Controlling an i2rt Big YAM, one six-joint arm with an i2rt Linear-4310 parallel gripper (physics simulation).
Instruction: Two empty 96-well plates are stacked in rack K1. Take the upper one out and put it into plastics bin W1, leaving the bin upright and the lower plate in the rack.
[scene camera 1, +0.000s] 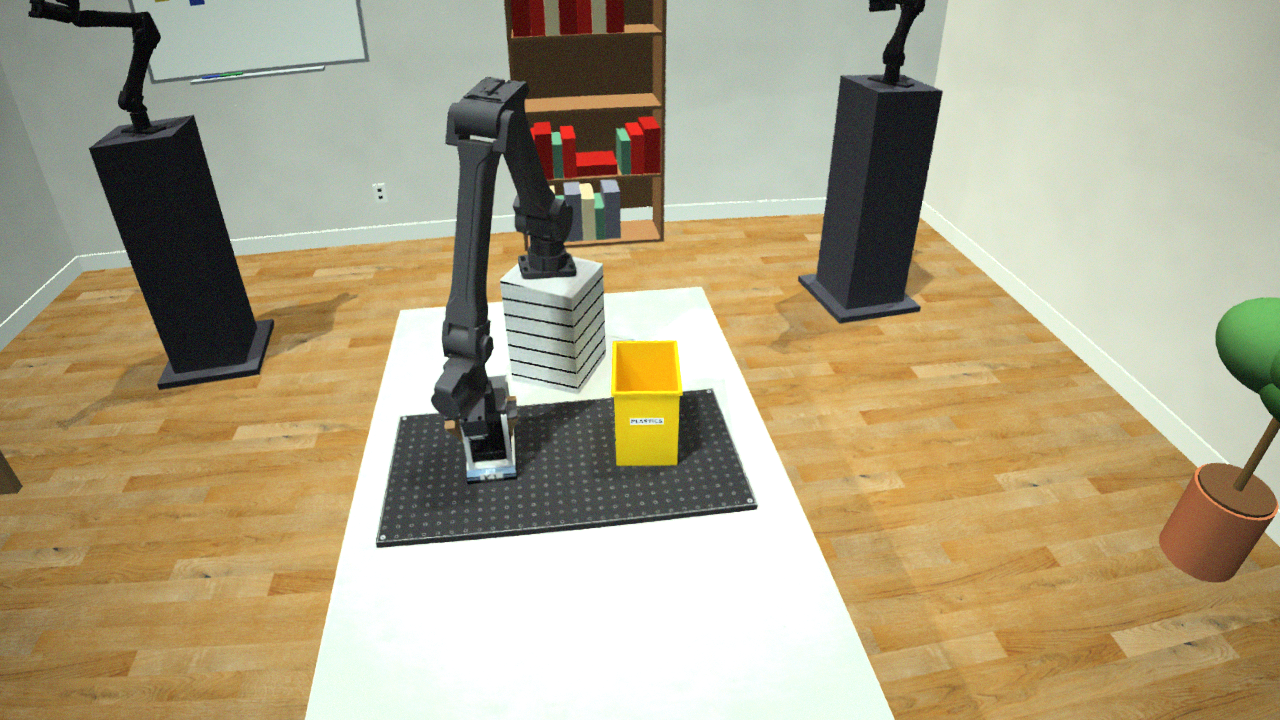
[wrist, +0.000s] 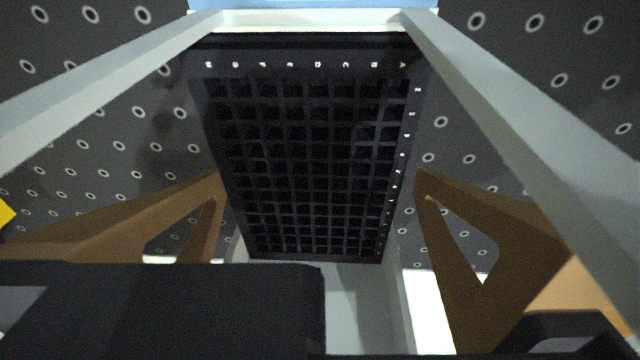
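Observation:
Rack K1 (scene camera 1: 491, 473) (wrist: 310, 19) stands on the black pegboard, with its pale posts and blue front edge showing. The upper black 96-well plate (wrist: 305, 145) lies in the rack in the wrist view, its well grid and letters visible. The lower plate is hidden beneath it. My gripper (scene camera 1: 483, 424) (wrist: 320, 179) is open and empty, pointing down at the rack, with one brown finger on each side of the plate, apart from it in the wrist view. Plastics bin W1 (scene camera 1: 646, 440) is yellow and upright, to the right of the rack; a corner of the bin (wrist: 6, 214) shows at the wrist view's left edge.
The black pegboard (scene camera 1: 563, 501) lies on the white table (scene camera 1: 572, 617). A striped white block (scene camera 1: 553, 331) under the arm's base stands behind the pegboard, left of the bin. The rack's pale posts rise close to my fingers in the wrist view.

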